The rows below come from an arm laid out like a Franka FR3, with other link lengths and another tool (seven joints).
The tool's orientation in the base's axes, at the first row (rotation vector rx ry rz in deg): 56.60, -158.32, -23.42
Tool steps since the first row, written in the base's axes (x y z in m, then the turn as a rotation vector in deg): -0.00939, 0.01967, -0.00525, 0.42, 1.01, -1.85; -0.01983, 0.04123, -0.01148, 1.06, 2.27, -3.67; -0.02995, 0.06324, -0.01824, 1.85, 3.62, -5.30; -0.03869, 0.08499, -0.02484, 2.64, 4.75, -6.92; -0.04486, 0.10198, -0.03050, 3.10, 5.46, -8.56; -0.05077, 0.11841, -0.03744, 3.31, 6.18, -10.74; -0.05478, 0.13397, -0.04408, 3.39, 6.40, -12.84; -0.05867, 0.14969, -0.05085, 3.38, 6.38, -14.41; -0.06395, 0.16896, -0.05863, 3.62, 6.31, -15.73
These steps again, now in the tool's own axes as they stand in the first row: -0.00584, 0.01850, 0.01124, -1.11, -0.08, 1.84; -0.01216, 0.03872, 0.02404, -2.54, -0.10, 3.65; -0.01906, 0.05891, 0.03736, -4.13, -0.08, 5.25; -0.02683, 0.07814, 0.05011, -5.58, -0.22, 6.80; -0.03344, 0.09262, 0.06038, -6.51, -0.48, 8.37; -0.03999, 0.10612, 0.07169, -7.29, -0.76, 10.52; -0.04740, 0.11795, 0.08205, -7.65, -1.30, 12.53; -0.05502, 0.12978, 0.09254, -7.75, -1.80, 14.02; -0.06393, 0.14475, 0.10504, -7.98, -2.41, 15.19
